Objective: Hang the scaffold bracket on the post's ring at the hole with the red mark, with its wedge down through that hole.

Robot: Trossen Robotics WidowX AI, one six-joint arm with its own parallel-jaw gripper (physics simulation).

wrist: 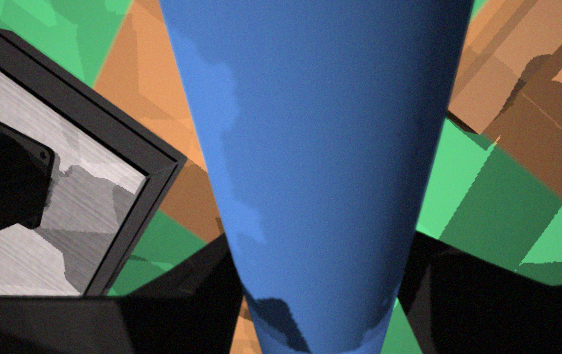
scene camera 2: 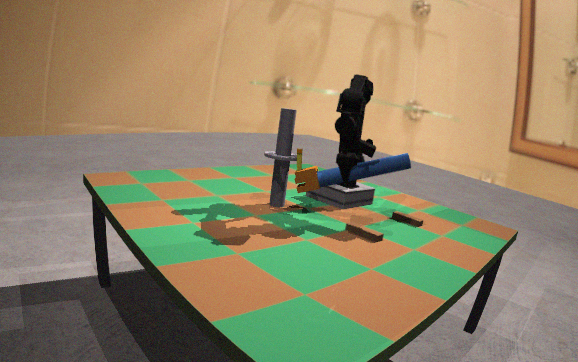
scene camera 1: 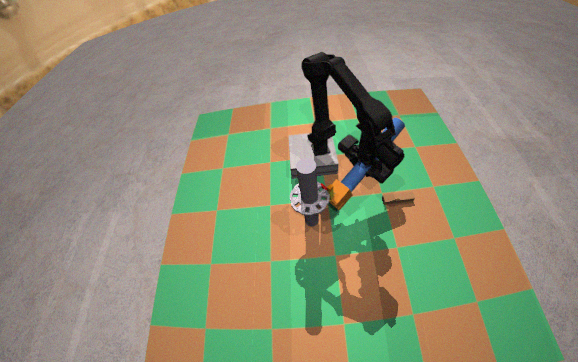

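Note:
The scaffold bracket is a blue tube (scene camera 1: 354, 176) (scene camera 2: 385, 166) (wrist: 320, 150) with an orange head (scene camera 1: 340, 195) (scene camera 2: 307, 180) and a thin yellow-orange wedge (scene camera 2: 299, 159) standing upright at the head. My gripper (scene camera 1: 369, 169) (scene camera 2: 348, 175) (wrist: 313, 230) is shut on the blue tube, which tilts with its head end lower. The grey post (scene camera 1: 308, 187) (scene camera 2: 286, 131) stands upright through its pale holed ring (scene camera 1: 296, 207) (scene camera 2: 270, 154). The red mark (scene camera 1: 324, 187) shows on the ring's side facing the head. The head is beside and below the ring; whether wedge and ring touch is unclear.
The arm's grey base (scene camera 1: 300, 147) (scene camera 2: 341, 198) (wrist: 145, 155) is close behind the post. A dark brown bar (scene camera 1: 400, 202) lies on the green and orange checked table; in scene camera 2, two bars, one nearer (scene camera 2: 364, 233) and one farther (scene camera 2: 407, 219), lie right of the post.

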